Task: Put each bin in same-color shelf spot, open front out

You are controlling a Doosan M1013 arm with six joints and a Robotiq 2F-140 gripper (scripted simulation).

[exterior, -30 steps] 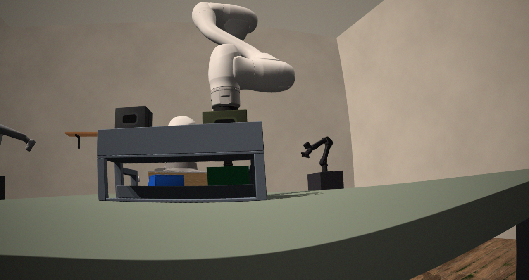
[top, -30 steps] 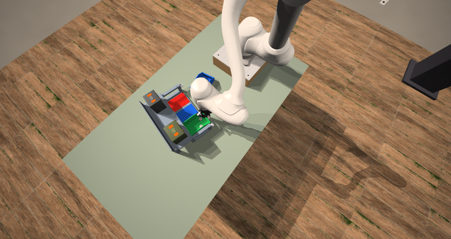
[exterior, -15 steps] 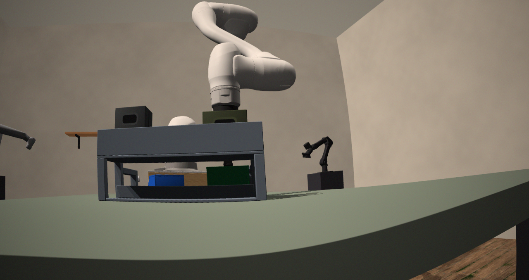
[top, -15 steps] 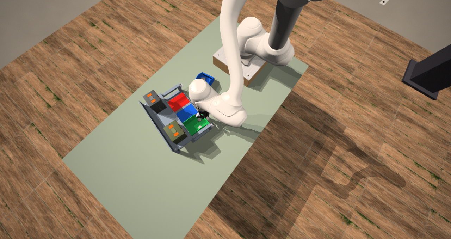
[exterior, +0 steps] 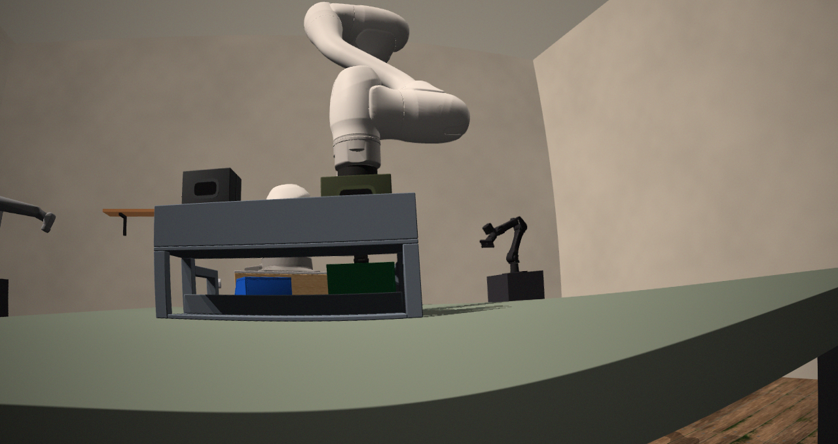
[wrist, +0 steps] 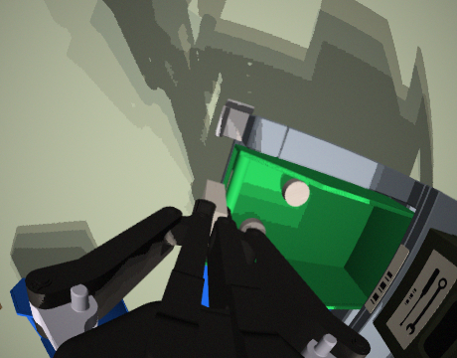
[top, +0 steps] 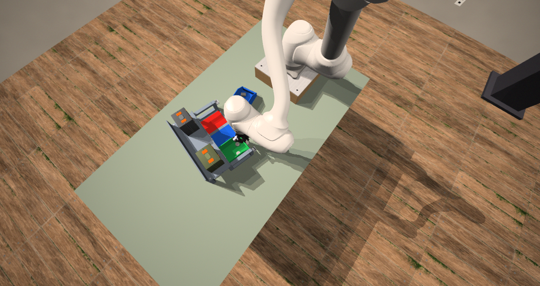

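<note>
My gripper is now 90 mm short of the green bin and 20 mm to the left of it. From my hand the other things lie so: black box (130 mm ahead, 270 mm to the right, 110 mm above); then olive box (190 mm ahead, 50 mm to the right, 100 mm above); then blue bin (190 mm behind, 190 mm to the right, 10 mm below).
</note>
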